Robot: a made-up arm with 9 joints. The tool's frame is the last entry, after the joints. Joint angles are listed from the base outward. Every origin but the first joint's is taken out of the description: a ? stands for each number. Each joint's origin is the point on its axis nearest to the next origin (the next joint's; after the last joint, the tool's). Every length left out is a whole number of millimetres.
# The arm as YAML. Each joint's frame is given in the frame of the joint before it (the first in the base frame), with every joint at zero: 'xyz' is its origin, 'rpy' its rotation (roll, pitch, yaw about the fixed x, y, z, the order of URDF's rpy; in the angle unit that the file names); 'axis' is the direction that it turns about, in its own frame. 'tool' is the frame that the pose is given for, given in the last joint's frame.
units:
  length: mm
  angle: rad
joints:
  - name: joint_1
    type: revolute
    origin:
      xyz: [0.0, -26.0, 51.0]
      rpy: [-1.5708, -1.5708, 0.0]
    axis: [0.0, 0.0, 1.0]
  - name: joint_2
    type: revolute
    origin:
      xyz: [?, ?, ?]
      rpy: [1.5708, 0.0, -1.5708]
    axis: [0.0, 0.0, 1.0]
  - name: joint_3
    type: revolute
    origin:
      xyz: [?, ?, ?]
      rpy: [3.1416, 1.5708, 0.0]
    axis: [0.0, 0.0, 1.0]
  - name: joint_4
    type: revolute
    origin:
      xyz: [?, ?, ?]
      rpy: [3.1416, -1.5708, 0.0]
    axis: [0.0, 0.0, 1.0]
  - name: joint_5
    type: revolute
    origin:
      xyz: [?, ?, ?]
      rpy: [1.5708, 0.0, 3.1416]
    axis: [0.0, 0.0, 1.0]
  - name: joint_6
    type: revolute
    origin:
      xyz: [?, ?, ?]
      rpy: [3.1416, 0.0, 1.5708]
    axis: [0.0, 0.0, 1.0]
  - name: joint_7
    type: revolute
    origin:
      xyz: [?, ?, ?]
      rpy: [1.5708, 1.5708, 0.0]
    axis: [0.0, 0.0, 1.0]
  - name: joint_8
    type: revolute
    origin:
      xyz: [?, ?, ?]
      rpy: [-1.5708, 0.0, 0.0]
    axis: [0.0, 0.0, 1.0]
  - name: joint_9
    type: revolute
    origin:
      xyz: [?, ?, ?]
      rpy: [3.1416, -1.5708, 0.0]
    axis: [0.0, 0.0, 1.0]
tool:
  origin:
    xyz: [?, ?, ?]
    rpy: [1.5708, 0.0, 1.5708]
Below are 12 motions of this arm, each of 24 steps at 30 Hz.
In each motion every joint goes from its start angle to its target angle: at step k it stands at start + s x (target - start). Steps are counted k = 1, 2, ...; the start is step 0. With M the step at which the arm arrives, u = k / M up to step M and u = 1 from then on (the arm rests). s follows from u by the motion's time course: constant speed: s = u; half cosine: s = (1 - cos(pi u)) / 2; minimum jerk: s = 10 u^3 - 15 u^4 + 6 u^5.
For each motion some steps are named. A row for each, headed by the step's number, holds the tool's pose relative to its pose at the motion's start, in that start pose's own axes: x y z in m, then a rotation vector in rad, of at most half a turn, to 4 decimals.
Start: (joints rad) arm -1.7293 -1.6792 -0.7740 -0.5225 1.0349 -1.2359 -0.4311 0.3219 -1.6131
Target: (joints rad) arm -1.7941 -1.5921 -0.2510 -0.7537 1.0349 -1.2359 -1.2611 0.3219 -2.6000
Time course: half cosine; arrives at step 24
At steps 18, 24:
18: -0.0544 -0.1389 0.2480 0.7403 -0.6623 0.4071
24: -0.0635 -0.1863 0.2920 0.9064 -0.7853 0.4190

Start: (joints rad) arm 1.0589 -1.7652 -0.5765 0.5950 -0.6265 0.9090 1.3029 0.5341 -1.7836
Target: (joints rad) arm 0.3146 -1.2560 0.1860 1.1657 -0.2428 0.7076 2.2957 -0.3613 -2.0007
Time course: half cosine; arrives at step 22
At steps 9, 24:
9: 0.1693 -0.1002 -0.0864 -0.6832 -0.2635 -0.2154
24: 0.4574 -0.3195 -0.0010 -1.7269 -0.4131 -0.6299

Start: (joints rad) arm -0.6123 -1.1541 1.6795 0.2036 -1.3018 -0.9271 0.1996 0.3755 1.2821
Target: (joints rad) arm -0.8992 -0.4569 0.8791 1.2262 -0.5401 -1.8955 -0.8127 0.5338 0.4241
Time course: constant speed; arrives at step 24
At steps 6, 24:
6: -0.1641 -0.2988 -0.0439 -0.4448 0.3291 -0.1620
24: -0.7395 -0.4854 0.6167 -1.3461 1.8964 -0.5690

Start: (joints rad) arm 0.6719 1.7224 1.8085 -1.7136 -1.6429 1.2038 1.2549 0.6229 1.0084
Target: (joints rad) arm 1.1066 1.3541 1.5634 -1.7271 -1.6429 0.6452 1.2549 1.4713 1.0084
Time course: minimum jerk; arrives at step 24
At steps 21, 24:
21: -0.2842 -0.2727 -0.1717 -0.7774 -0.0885 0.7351
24: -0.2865 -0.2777 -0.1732 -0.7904 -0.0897 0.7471

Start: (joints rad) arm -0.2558 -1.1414 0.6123 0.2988 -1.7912 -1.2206 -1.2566 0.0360 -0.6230
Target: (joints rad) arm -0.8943 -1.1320 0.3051 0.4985 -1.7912 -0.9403 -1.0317 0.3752 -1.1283
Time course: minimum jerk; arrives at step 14
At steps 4, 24:
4: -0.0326 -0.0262 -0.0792 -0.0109 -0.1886 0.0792
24: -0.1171 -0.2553 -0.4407 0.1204 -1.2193 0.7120

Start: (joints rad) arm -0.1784 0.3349 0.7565 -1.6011 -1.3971 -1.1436 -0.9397 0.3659 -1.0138
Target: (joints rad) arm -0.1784 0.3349 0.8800 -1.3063 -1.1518 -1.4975 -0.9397 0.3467 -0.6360
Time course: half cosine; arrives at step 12
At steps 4, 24:
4: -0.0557 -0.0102 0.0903 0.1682 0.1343 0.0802
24: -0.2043 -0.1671 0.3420 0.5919 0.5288 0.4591

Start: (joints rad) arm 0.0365 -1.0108 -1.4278 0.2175 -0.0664 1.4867 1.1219 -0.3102 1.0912
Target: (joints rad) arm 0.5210 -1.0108 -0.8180 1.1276 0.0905 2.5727 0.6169 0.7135 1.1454
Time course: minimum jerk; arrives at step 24
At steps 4, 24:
4: -0.0039 -0.0267 -0.0016 -0.0332 -0.0388 0.0586
24: 0.3486 -0.3736 0.4337 -0.7628 -1.9265 0.2423

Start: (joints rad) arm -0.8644 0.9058 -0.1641 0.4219 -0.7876 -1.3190 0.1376 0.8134 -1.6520
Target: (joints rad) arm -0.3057 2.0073 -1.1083 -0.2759 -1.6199 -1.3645 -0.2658 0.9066 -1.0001
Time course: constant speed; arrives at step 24
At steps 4, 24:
4: -0.0863 -0.1305 -0.0606 -0.3211 0.1903 0.0769
24: -0.2528 -0.4130 0.7510 -1.7760 1.9513 0.2130

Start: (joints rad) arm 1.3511 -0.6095 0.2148 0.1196 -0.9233 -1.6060 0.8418 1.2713 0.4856
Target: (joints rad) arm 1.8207 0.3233 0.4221 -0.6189 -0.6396 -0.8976 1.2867 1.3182 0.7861
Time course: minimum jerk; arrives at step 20
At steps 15, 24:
15: 0.1415 -0.2136 0.5246 -0.2946 -1.3095 -0.8877
24: 0.1040 -0.2562 0.5756 -0.3520 -1.3996 -1.0428

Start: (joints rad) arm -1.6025 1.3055 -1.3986 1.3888 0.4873 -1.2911 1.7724 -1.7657 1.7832
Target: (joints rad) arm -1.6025 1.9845 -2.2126 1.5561 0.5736 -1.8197 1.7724 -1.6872 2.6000
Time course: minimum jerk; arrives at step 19
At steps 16, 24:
16: -0.0140 0.9050 0.4060 1.1118 0.0908 0.7662
24: -0.0171 0.9147 0.4316 1.1254 0.0742 0.8047

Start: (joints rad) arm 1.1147 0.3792 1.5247 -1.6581 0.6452 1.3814 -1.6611 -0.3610 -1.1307
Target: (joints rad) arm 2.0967 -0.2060 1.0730 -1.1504 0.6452 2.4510 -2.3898 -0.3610 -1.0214
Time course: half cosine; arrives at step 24
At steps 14, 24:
14: -0.1164 -0.1596 -0.3153 -1.3379 -0.2470 0.2182
24: -0.0899 -0.3561 -0.3316 -1.9316 -0.4452 0.1844

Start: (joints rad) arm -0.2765 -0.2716 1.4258 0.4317 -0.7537 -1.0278 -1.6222 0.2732 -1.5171
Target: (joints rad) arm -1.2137 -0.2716 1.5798 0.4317 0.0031 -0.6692 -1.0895 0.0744 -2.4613
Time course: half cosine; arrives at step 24
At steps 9, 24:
9: -0.0112 -0.0506 0.0762 0.0534 -0.5361 0.0221
24: -0.1297 -0.2749 0.3159 0.3708 -1.5625 -0.0082

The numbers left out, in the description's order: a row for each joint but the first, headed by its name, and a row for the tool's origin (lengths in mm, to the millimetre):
joint_2: 14.0 -116.0 0.0
joint_3: -174.0 208.0 0.0
joint_4: -129.0 23.0 0.0
joint_5: 86.0 1.0 0.0
joint_6: 272.0 118.0 0.0
joint_7: 82.0 77.0 0.0
joint_8: 384.0 -41.0 0.0
joint_9: 10.0 185.0 0.0
tool: -202.0 -2.0 0.0

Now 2 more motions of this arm.
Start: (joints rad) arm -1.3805 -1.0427 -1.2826 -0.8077 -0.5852 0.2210 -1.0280 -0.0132 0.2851
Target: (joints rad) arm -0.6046 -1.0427 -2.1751 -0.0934 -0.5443 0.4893 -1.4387 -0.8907 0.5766
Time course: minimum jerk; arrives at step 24
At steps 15, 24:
15: 0.3592 0.2089 -0.1898 0.6462 -0.3397 -0.3843
24: 0.4946 0.3343 -0.1216 1.0316 -0.3663 -0.4825

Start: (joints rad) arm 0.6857 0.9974 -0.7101 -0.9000 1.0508 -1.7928 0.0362 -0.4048 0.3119
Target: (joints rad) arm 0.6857 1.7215 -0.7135 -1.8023 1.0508 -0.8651 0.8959 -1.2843 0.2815
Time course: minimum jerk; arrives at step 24
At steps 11, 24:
11: -0.3246 -0.2217 0.3199 0.6772 0.2787 0.3866
24: -0.1559 -0.9571 0.6061 1.3182 1.3148 0.9508

